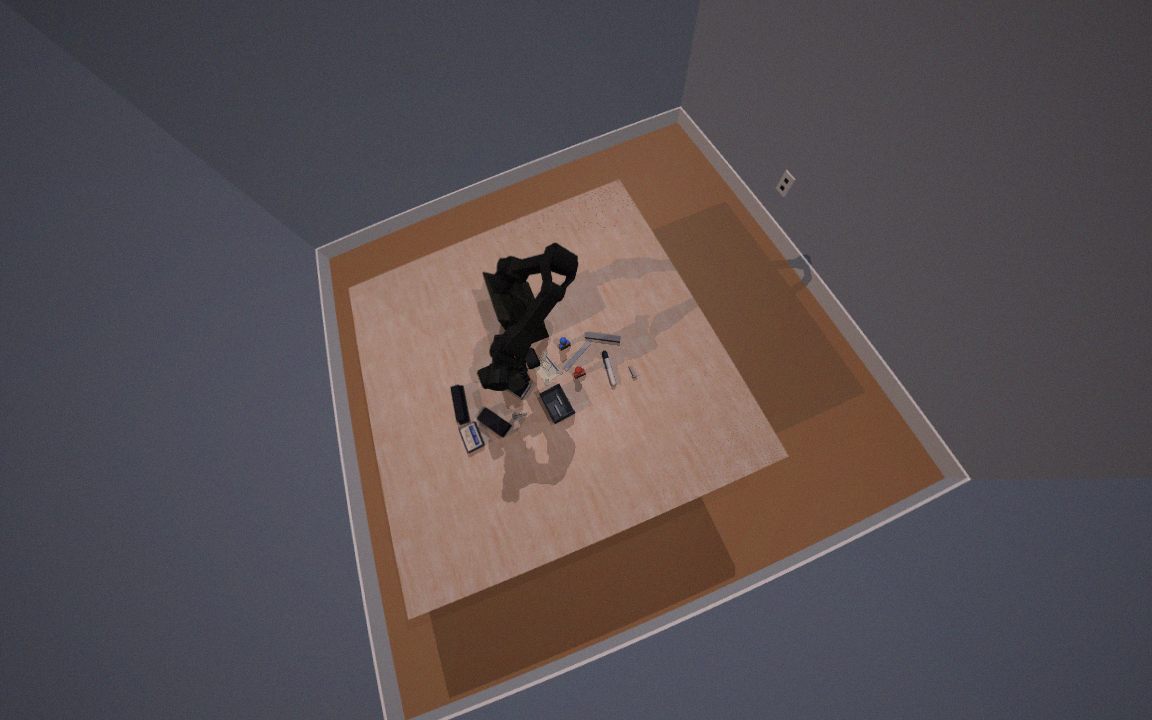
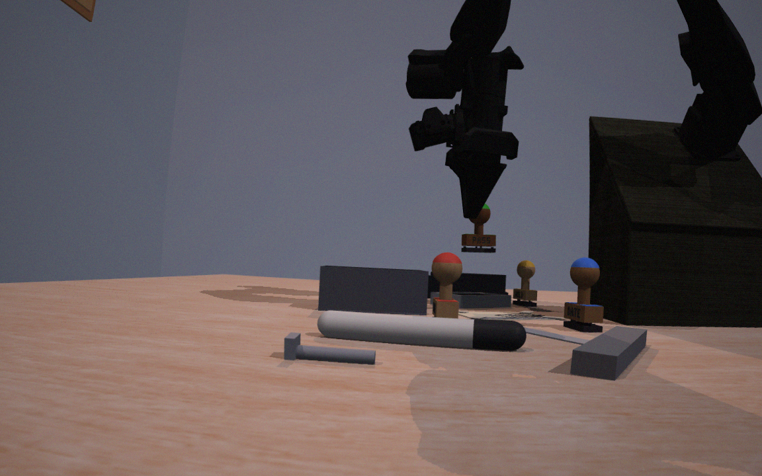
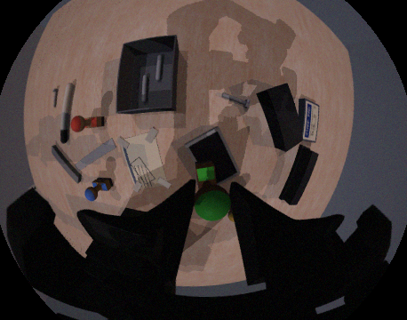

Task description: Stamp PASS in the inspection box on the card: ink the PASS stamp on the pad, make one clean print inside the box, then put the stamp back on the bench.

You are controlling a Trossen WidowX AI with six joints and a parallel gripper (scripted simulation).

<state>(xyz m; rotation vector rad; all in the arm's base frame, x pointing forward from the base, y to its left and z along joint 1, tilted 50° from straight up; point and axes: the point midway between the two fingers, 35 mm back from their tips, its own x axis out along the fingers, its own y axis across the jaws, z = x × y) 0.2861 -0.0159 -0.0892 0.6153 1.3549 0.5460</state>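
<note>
Right now my gripper tip is 3 cm past the pale card, 10 cm to the right of it and 12 cm above it. The rest, counted from my gripper tip: yellow-topped stamp 9 cm behind, 6 cm to the right, 9 cm below; then ink pad 1 cm behind, 2 cm to the right, 11 cm below; then green-topped pass stamp 1 cm behind, 2 cm below.
</note>
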